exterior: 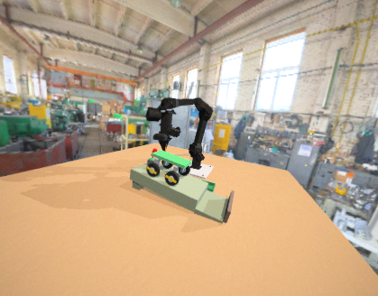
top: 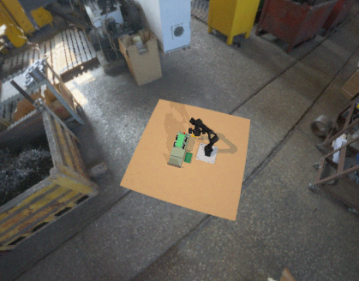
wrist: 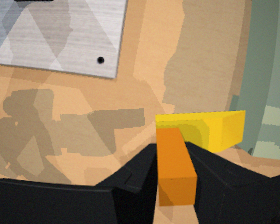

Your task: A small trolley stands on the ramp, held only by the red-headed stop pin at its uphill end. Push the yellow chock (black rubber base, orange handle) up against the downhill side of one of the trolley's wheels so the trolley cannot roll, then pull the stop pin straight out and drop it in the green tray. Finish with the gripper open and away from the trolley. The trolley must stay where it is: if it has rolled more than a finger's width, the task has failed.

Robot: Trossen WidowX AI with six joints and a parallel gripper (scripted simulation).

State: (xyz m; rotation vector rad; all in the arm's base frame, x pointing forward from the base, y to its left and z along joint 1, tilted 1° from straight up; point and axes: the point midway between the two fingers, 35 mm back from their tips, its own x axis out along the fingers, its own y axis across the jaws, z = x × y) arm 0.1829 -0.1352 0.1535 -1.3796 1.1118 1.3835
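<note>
Now: gripper tip 250 mm to the right of the green tray, 140 mm above it and 30 mm short of it. Round my gripper tip: yellow chock: 20 mm ahead, 10 mm to the left, 10 mm below; trolley: 150 mm ahead, 130 mm to the left, 10 mm below; stop pin: 140 mm ahead, 30 mm to the left.
</note>
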